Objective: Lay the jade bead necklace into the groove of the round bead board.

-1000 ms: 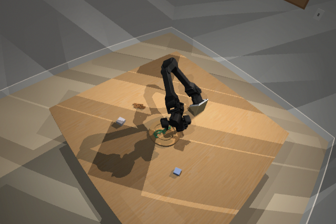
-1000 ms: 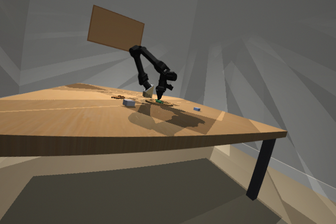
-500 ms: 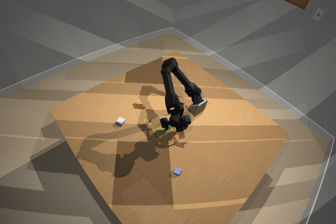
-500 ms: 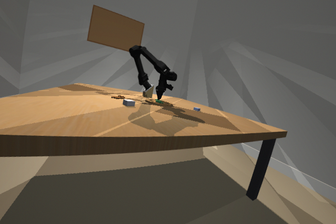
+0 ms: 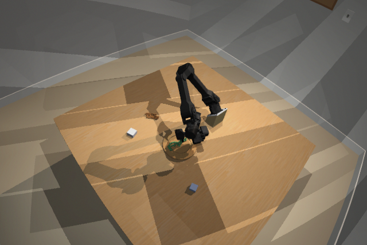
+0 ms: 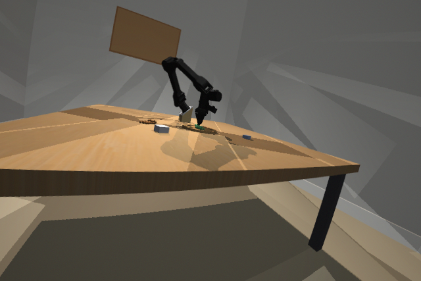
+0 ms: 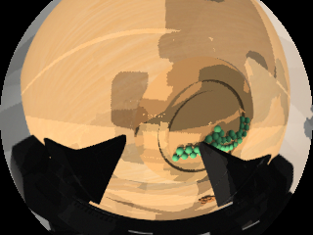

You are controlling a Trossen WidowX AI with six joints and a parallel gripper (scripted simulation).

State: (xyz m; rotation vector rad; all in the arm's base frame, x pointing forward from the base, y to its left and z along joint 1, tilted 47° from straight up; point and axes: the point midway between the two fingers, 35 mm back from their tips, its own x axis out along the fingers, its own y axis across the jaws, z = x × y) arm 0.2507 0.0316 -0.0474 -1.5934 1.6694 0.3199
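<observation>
The round wooden bead board is 6 cm ahead of my gripper tip, 1 cm to the right of it and 1 cm below it. From my gripper tip the other things lie so: blue block 25 cm to the left, 16 cm ahead, 1 cm below; then pale grey block 27 cm ahead, 23 cm to the right, 1 cm below.
</observation>
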